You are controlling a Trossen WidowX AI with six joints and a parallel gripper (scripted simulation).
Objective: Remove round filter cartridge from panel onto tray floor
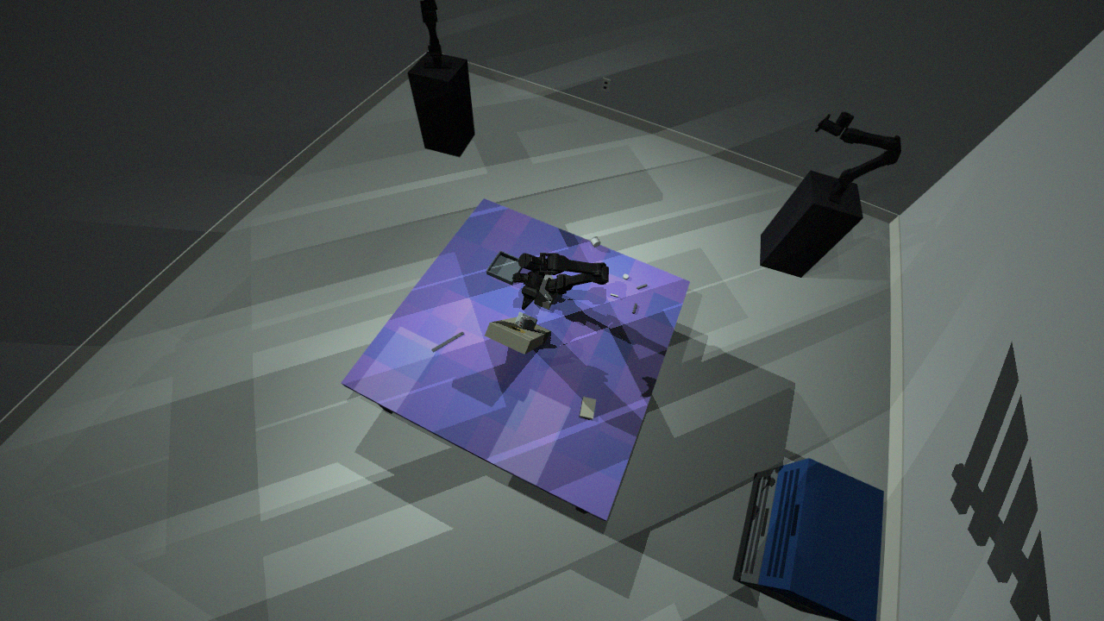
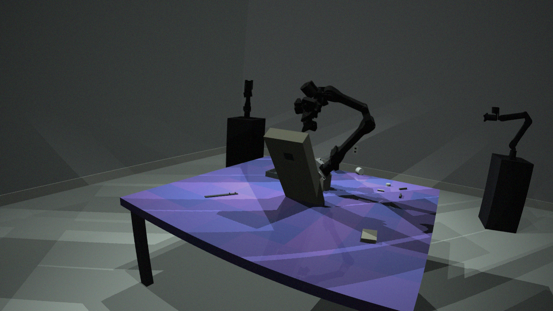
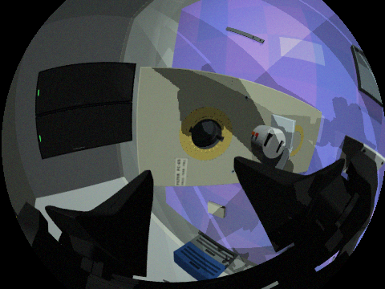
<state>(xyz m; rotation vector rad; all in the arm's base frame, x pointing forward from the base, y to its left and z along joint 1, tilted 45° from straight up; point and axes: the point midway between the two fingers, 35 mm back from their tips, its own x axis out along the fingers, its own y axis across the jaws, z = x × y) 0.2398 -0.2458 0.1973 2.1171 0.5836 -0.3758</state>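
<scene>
Now: the grey round filter cartridge 2 cm behind my gripper tip and 15 cm below it. Round my gripper tip: small can (73 cm behind, 18 cm to the left, 34 cm below); then beige block (20 cm ahead, 38 cm to the left, 35 cm below); then tan service panel (3 cm ahead, 17 cm below).
</scene>
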